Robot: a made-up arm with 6 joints.
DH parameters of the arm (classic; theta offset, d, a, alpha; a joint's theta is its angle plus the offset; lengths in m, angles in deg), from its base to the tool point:
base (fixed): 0 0.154 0 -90
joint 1: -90 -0.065 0.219 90
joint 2: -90 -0.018 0.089 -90
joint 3: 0 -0.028 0.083 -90
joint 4: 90 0.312 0.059 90
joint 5: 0 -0.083 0.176 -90
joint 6: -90 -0.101 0.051 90
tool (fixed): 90 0.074 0 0
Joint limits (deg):
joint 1: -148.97..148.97
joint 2: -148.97..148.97
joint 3: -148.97..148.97
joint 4: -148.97..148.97
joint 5: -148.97..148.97
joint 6: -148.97..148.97
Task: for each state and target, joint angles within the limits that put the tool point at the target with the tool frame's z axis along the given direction. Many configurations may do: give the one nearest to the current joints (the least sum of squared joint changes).
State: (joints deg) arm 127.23 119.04 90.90 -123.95 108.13 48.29
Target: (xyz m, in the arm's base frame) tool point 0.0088 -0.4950 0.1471 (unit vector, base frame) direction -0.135 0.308 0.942
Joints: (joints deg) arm 112.77 146.43 99.40 -136.36 132.78 101.55
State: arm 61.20 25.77 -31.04 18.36 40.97 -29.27
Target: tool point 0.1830 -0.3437 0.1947 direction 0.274 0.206 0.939
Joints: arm 19.50 9.41 -53.07 16.44 4.05 -15.36
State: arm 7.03 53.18 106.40 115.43 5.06 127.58
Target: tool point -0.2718 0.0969 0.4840 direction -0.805 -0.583 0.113
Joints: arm 3.53 51.49 125.84 119.69 13.71 126.21
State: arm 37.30 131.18 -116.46 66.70 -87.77 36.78
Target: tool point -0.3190 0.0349 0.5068 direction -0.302 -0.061 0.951
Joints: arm -10.47 120.11 -119.39 78.51 -117.17 28.65
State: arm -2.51 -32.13 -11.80 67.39 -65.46 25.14
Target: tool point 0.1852 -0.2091 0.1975 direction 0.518 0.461 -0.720
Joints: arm 10.14 -36.13 5.75 85.38 -90.61 50.61
